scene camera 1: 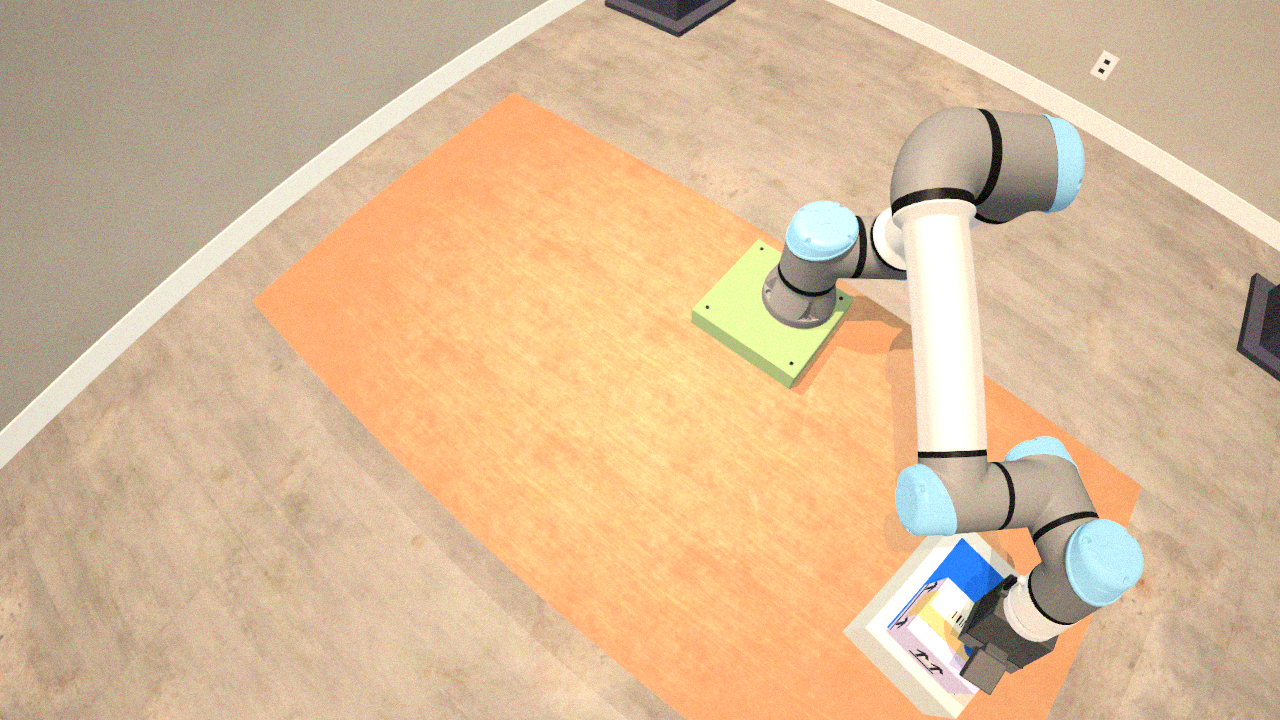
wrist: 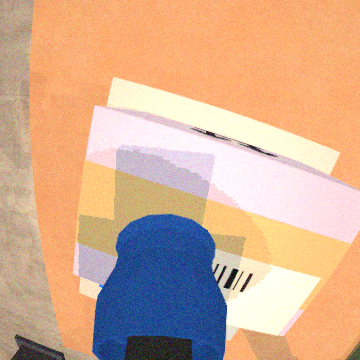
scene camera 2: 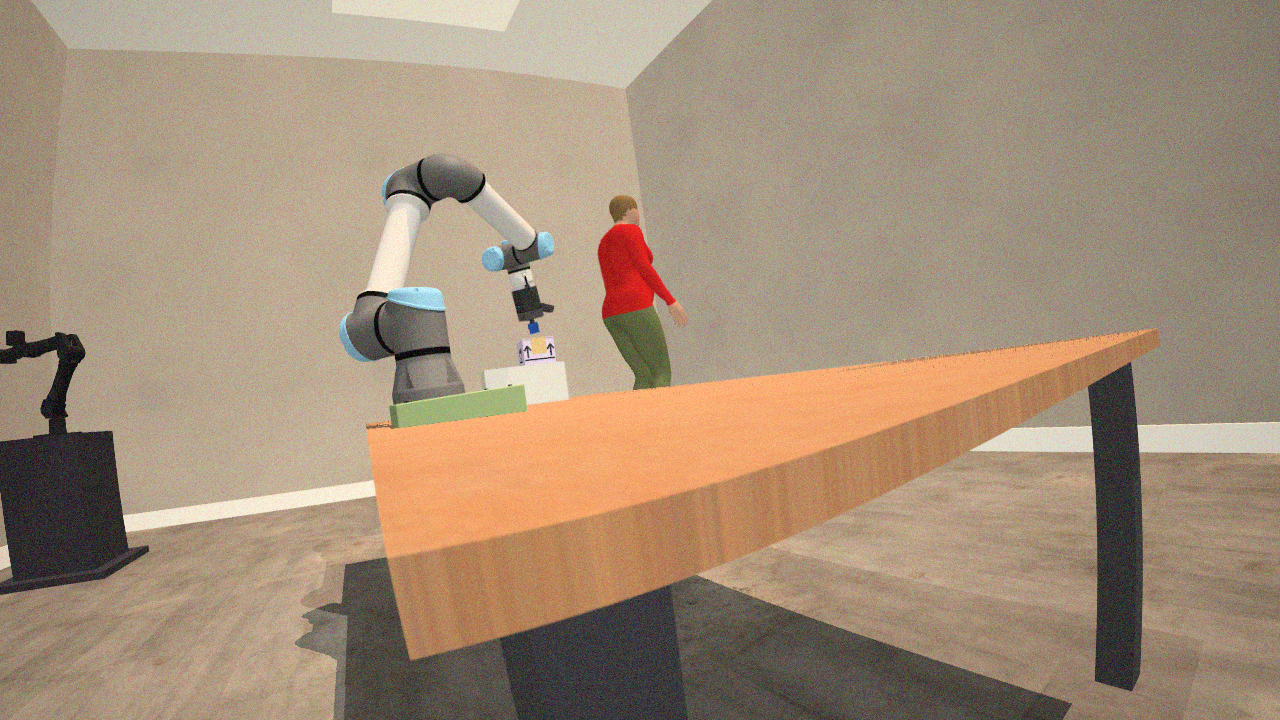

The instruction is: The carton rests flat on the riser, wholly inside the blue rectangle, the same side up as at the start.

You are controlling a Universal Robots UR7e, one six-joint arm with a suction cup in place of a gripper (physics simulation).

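Observation:
The carton, lilac and yellow with a white barcode label, lies flat on the cream riser at the table's corner. It covers part of the blue rectangle, and a bare blue strip shows beyond its end nearer the arm's base. My suction cup hangs right over the carton's top beside the barcode. I cannot tell whether it touches. It holds nothing. In scene camera 1 the dark tool body hides the cup.
The orange table carries the arm's green base plate. A person in red stands behind the riser. A black pedestal with another arm stands at the left. The riser sits close to two table edges.

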